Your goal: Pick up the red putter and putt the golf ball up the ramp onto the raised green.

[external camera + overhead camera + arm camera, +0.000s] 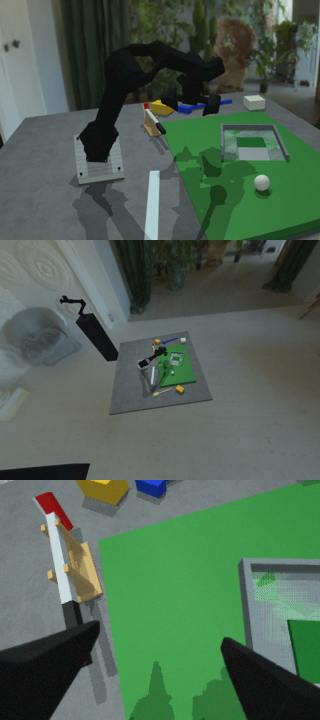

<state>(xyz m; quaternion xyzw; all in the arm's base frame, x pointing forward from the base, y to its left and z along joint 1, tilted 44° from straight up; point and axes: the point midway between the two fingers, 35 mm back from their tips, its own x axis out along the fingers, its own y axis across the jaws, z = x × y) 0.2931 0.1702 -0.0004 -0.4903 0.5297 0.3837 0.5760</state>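
My gripper tip is now 150 mm past the pale blue strip, 310 mm to the left of it and 120 mm above it. Round my gripper tip: blue putter: 130 mm ahead, 370 mm to the left, 110 mm below; wooden rack: 140 mm behind, 150 mm to the left, 90 mm below; white golf ball: 150 mm ahead, 310 mm to the right, 100 mm below.
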